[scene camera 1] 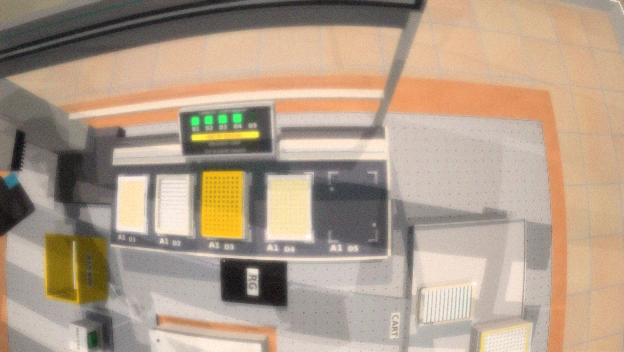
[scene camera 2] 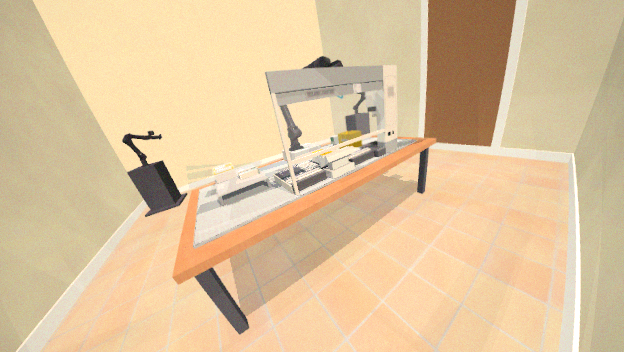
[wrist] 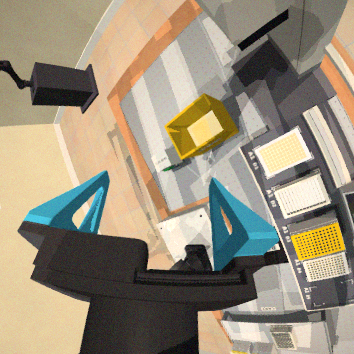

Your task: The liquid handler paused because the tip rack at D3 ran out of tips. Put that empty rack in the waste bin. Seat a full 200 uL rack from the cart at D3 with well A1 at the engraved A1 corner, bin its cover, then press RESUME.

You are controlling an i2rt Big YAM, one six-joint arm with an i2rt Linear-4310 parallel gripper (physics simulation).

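Note:
My gripper is open and empty, its teal fingers high above the table in the wrist view; part of it shows at the far left edge of scene camera 1. The orange rack with dark holes sits at D3 on the deck. The yellow waste bin stands left of the deck in scene camera 1. On the cart are a striped rack and a yellow-rimmed rack, partly cut off. The RESUME box has a green button.
Plates sit at D1, D2 and D4; D5 holds no plate. A status screen stands behind the deck. A black RG block lies in front of D3. A glazed frame rises over the deck.

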